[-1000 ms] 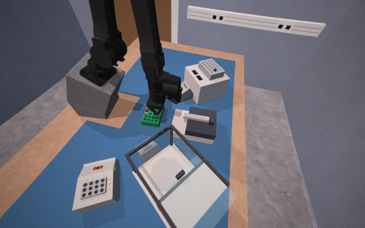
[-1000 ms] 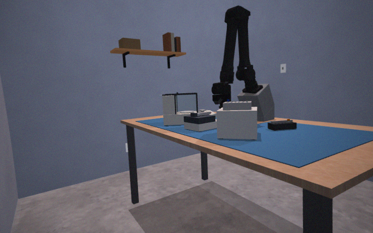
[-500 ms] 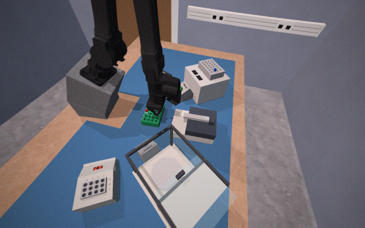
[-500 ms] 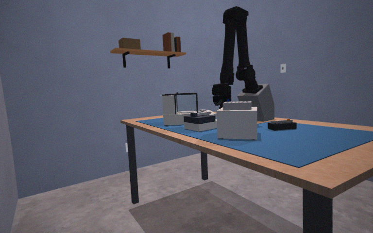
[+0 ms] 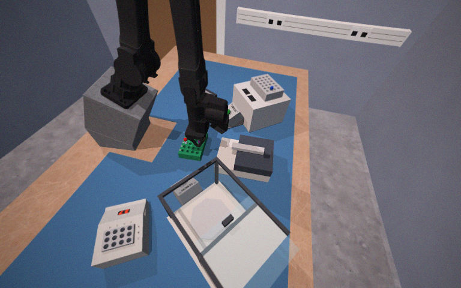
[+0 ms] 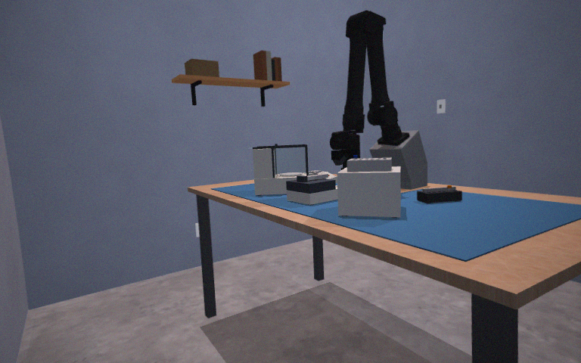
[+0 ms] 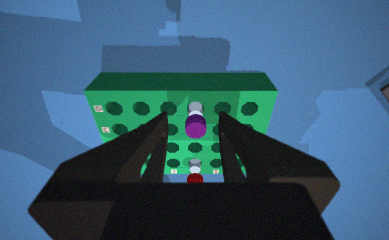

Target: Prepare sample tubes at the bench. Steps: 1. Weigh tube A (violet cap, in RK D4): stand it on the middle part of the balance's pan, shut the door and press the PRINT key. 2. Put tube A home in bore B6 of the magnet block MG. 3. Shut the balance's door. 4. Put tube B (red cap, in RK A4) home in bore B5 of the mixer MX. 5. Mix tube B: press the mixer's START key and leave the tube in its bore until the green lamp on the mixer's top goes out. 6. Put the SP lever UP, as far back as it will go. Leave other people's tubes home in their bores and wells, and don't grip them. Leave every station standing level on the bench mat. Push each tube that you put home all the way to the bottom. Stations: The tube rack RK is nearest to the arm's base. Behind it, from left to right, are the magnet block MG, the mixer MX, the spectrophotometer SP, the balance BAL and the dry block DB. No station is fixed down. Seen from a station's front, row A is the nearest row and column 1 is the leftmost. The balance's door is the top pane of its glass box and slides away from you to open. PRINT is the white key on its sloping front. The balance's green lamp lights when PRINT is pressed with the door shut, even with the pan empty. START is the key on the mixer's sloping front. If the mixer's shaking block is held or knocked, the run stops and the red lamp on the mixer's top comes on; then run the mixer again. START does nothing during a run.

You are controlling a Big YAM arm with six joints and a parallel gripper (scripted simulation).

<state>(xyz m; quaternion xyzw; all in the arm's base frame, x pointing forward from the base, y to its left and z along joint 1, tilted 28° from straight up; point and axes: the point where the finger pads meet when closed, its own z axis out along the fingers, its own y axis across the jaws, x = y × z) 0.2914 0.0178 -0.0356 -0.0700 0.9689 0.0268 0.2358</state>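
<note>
Right now the green rack RK is 3 cm behind my hand and 3 cm below it. The rest, counted from my hand: SP lever (19 cm ahead, 4 cm above); white print key (3 cm ahead, 18 cm to the right, 2 cm above); green start key (5 cm ahead, 18 cm to the left, 2 cm above).
</note>
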